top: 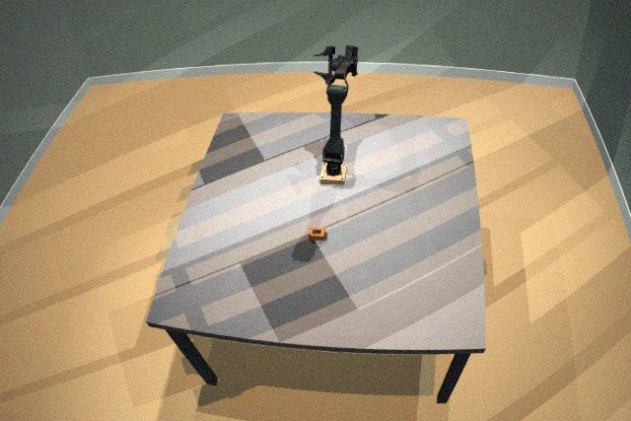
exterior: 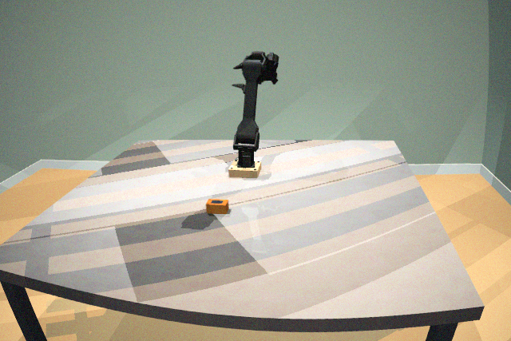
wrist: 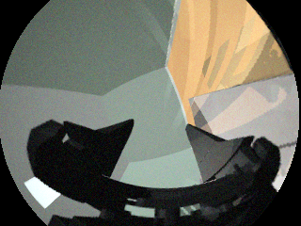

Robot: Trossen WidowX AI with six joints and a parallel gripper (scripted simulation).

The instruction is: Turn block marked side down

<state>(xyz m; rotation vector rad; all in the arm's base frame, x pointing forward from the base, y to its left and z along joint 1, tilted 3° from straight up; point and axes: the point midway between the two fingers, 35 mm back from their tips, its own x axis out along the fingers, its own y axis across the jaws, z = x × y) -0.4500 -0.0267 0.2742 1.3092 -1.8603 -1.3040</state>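
Right now the orange block is 80 cm ahead of my gripper tip, 28 cm below it and 4 cm to the right of it.
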